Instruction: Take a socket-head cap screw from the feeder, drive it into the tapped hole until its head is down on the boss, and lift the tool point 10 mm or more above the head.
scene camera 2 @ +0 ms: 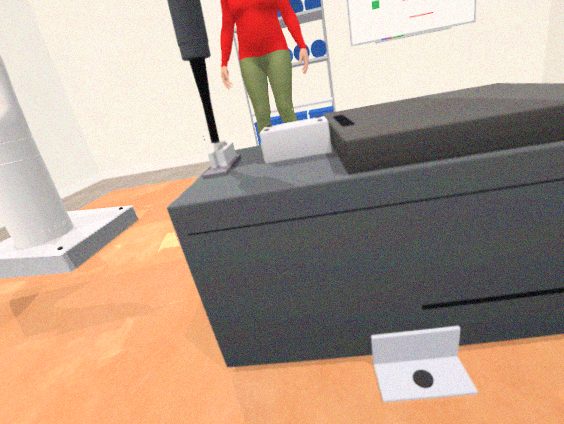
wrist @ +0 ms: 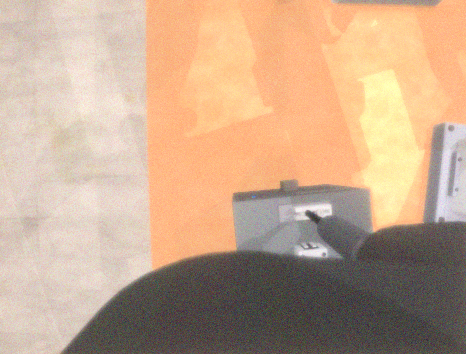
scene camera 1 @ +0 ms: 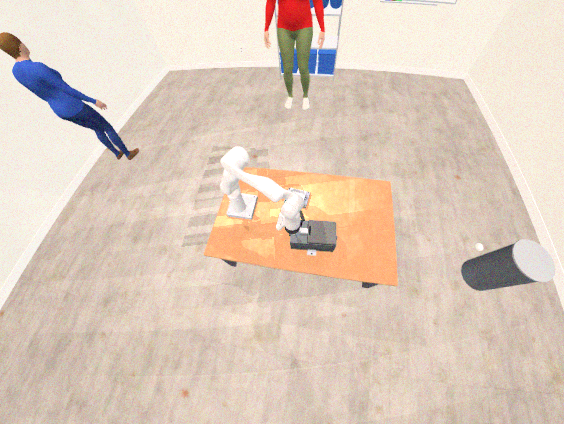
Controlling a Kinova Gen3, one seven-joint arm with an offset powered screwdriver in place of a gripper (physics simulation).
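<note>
The screw feeder [scene camera 1: 322, 235] [scene camera 2: 310, 260] [wrist: 260, 220] is a large dark grey box on the table. A small pale slotted block [scene camera 2: 228, 155] [wrist: 322, 210] stands on its low deck. The screwdriver, which takes the gripper's place [scene camera 2: 215, 142] [wrist: 308, 213], points down with its thin black bit. In scene camera 2 its tip is at the top of the pale block, touching or nearly touching it. No screw can be told apart at the tip. A pale plate with small holes [scene camera 1: 304, 193] [wrist: 437, 170] lies beyond the feeder, partly hidden by the arm; its boss and tapped hole cannot be made out.
A white block [scene camera 2: 295, 142] [wrist: 311, 251] stands on the feeder deck near the bit, beside the raised dark cover [scene camera 2: 450, 125]. An angled bracket [scene camera 1: 311, 253] [scene camera 2: 425, 367] is at the feeder's foot. The arm's base plate [scene camera 1: 247, 213] [scene camera 2: 102, 225] is on the table. Two people stand beyond the table.
</note>
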